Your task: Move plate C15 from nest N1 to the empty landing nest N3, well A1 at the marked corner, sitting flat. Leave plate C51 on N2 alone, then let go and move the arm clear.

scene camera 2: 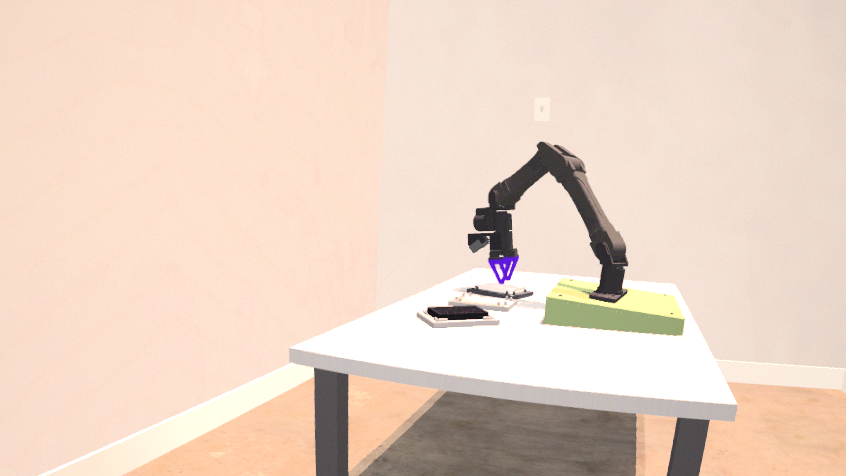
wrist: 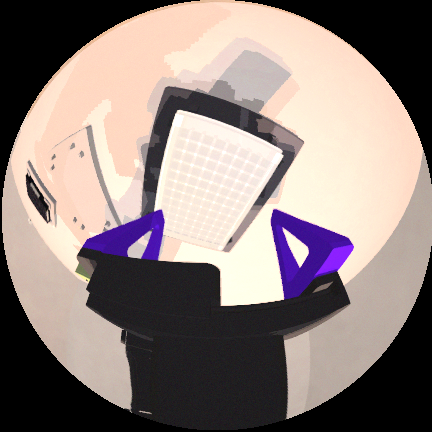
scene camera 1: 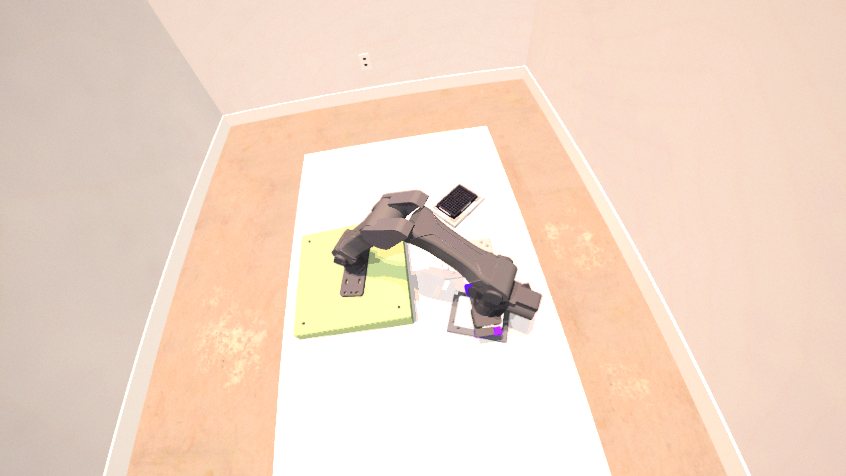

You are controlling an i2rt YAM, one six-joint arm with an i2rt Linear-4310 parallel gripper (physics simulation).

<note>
My gripper is open, holding nothing. Also in view: a translucent white gridded plate. Further things: a black gridded tray.
My gripper is seen too in scene camera 2 and in the wrist view.
</note>
